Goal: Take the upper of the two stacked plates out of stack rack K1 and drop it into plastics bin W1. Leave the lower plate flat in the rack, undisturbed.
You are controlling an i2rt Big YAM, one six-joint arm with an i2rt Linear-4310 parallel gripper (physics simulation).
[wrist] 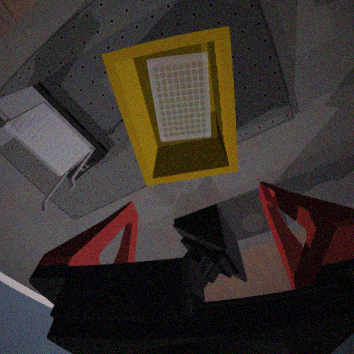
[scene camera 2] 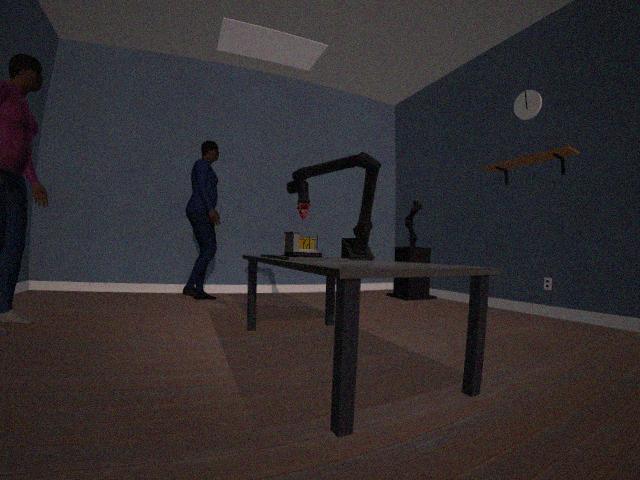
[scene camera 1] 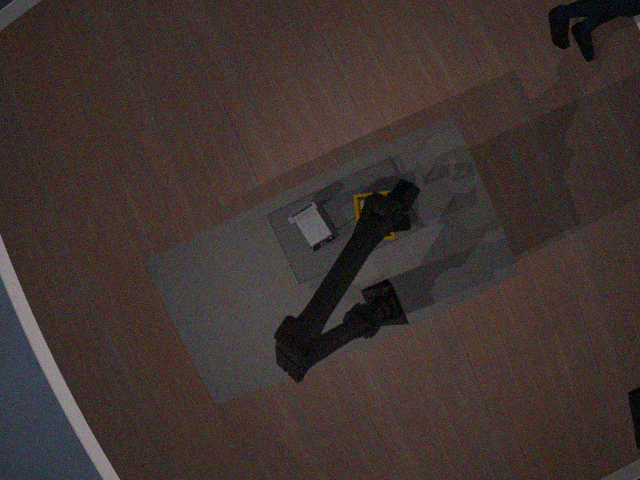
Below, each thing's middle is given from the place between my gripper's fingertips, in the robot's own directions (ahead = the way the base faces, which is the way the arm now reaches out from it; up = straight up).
Labels:
My hand is 20 mm short of the gridded plate (wrist: 179, 84) and 200 mm above it.

